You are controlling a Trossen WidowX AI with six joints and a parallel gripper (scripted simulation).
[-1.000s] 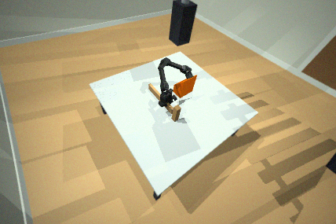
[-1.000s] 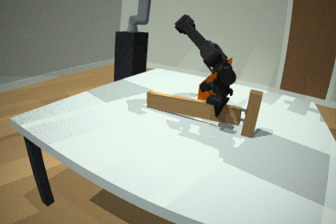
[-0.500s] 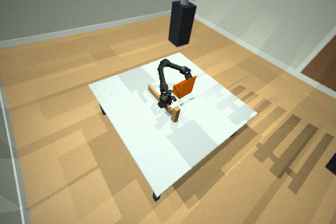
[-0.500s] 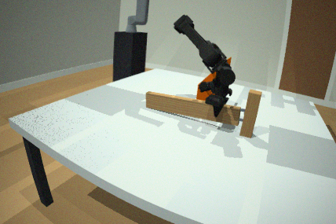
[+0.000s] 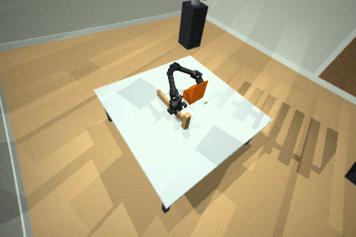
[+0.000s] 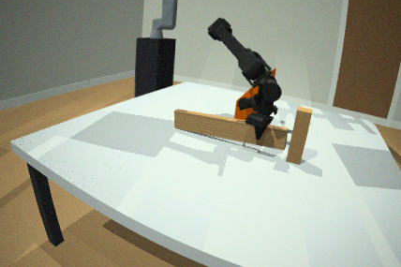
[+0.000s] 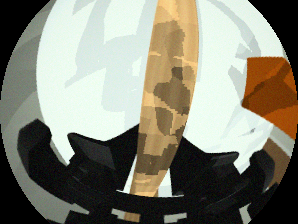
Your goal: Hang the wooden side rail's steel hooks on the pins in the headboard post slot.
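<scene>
Now: the headboard post 13 cm to the left of my gripper tip and 4 cm above it.
</scene>
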